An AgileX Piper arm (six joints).
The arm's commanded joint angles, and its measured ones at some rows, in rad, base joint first. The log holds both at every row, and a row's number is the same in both.
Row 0, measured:
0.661 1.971 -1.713 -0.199 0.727 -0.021
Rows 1 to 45, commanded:
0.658 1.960 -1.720 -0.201 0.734 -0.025
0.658 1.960 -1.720 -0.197 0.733 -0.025
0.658 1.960 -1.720 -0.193 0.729 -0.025
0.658 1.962 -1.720 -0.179 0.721 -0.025
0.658 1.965 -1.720 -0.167 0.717 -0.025
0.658 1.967 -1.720 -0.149 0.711 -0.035
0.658 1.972 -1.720 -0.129 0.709 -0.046
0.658 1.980 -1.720 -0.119 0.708 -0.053
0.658 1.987 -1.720 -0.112 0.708 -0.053
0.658 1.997 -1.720 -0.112 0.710 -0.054
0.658 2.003 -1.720 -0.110 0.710 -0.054
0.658 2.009 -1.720 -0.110 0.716 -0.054
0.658 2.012 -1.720 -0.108 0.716 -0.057
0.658 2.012 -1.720 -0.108 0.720 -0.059
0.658 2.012 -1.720 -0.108 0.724 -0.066
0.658 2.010 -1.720 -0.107 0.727 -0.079
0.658 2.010 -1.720 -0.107 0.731 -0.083
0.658 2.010 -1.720 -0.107 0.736 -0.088
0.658 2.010 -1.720 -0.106 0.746 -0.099
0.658 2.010 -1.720 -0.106 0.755 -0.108
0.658 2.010 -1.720 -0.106 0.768 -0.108
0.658 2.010 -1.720 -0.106 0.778 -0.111
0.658 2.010 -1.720 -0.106 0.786 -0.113
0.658 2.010 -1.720 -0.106 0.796 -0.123
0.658 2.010 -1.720 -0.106 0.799 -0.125
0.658 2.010 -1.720 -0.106 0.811 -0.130
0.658 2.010 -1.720 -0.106 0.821 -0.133
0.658 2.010 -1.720 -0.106 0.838 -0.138
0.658 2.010 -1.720 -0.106 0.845 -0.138
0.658 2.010 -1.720 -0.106 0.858 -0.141
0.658 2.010 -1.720 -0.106 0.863 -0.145
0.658 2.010 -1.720 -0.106 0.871 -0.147
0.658 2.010 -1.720 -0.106 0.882 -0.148
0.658 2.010 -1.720 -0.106 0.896 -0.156
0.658 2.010 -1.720 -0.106 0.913 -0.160
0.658 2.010 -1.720 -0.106 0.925 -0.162
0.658 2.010 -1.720 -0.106 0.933 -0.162
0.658 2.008 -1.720 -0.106 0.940 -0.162
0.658 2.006 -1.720 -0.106 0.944 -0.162
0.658 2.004 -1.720 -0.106 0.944 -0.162
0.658 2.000 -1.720 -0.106 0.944 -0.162
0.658 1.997 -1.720 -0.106 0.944 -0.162
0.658 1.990 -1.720 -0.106 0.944 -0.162
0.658 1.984 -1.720 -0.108 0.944 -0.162
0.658 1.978 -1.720 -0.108 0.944 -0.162
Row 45, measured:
0.661 2.009 -1.714 -0.101 0.943 -0.157
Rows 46 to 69, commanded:
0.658 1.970 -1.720 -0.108 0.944 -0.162
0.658 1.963 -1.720 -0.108 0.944 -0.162
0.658 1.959 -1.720 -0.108 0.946 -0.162
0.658 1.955 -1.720 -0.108 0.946 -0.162
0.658 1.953 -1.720 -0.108 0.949 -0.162
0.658 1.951 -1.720 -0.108 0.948 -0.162
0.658 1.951 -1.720 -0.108 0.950 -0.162
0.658 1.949 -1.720 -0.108 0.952 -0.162
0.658 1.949 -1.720 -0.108 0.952 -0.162
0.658 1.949 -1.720 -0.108 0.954 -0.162
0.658 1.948 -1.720 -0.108 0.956 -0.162
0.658 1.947 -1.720 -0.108 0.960 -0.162
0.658 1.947 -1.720 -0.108 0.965 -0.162
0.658 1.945 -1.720 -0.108 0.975 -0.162
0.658 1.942 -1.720 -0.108 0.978 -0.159
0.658 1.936 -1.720 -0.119 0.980 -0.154
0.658 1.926 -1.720 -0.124 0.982 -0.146
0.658 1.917 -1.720 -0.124 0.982 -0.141
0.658 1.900 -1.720 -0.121 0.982 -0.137
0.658 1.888 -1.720 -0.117 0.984 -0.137
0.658 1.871 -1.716 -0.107 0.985 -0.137
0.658 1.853 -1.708 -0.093 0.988 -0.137
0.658 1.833 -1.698 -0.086 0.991 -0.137
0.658 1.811 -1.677 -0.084 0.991 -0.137
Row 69, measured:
0.661 1.886 -1.712 -0.103 0.981 -0.142
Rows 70 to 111, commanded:
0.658 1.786 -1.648 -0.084 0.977 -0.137
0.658 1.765 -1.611 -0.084 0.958 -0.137
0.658 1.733 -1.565 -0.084 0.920 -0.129
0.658 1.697 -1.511 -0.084 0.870 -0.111
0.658 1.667 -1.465 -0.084 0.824 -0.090
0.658 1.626 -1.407 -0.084 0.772 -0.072
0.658 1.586 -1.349 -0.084 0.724 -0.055
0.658 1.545 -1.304 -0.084 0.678 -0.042
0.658 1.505 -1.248 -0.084 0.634 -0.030
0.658 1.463 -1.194 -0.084 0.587 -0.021
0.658 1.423 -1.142 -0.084 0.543 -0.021
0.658 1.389 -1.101 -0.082 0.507 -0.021
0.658 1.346 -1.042 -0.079 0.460 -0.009
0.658 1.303 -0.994 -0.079 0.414 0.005
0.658 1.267 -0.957 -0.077 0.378 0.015
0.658 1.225 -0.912 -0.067 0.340 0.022
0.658 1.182 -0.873 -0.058 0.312 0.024
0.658 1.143 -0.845 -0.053 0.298 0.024
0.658 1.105 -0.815 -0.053 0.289 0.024
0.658 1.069 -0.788 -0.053 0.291 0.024
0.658 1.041 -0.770 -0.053 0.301 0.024
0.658 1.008 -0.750 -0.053 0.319 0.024
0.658 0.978 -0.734 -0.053 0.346 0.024
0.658 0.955 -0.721 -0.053 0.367 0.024
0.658 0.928 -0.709 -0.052 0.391 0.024
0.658 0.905 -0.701 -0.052 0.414 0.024
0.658 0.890 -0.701 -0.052 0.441 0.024
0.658 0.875 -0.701 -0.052 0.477 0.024
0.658 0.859 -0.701 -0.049 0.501 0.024
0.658 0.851 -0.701 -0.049 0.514 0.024
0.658 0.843 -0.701 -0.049 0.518 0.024
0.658 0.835 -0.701 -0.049 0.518 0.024
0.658 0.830 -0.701 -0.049 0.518 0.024
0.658 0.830 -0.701 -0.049 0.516 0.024
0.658 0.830 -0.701 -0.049 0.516 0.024
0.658 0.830 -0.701 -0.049 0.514 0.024
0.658 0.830 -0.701 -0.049 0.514 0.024
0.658 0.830 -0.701 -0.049 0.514 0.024
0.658 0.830 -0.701 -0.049 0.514 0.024
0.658 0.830 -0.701 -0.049 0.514 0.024
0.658 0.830 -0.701 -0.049 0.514 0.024
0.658 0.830 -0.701 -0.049 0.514 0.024
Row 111, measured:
0.661 0.836 -0.706 -0.049 0.514 0.022
